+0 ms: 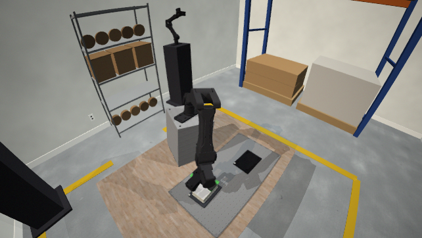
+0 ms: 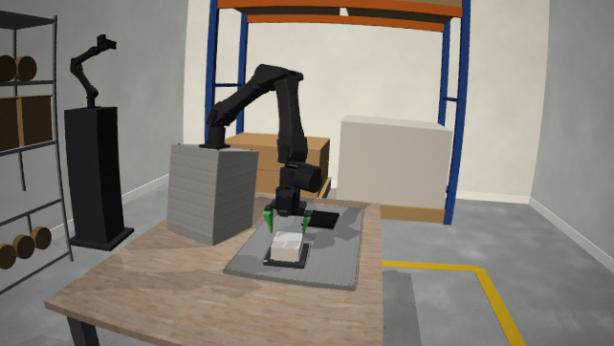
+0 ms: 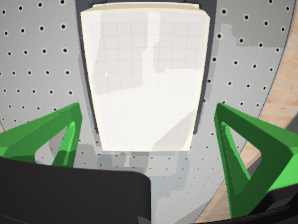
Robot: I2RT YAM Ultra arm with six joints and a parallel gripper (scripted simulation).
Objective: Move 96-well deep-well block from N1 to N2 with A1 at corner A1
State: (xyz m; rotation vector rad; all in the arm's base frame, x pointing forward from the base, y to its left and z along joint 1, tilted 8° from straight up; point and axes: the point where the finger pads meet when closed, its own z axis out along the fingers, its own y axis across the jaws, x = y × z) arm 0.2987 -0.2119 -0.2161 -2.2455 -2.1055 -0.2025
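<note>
My gripper is now 5 cm above the white deep-well block. From my hand the other things lie so: plate nest N1: 7 cm below; then black nest N2: 11 cm ahead, 34 cm to the left, 7 cm below.
</note>
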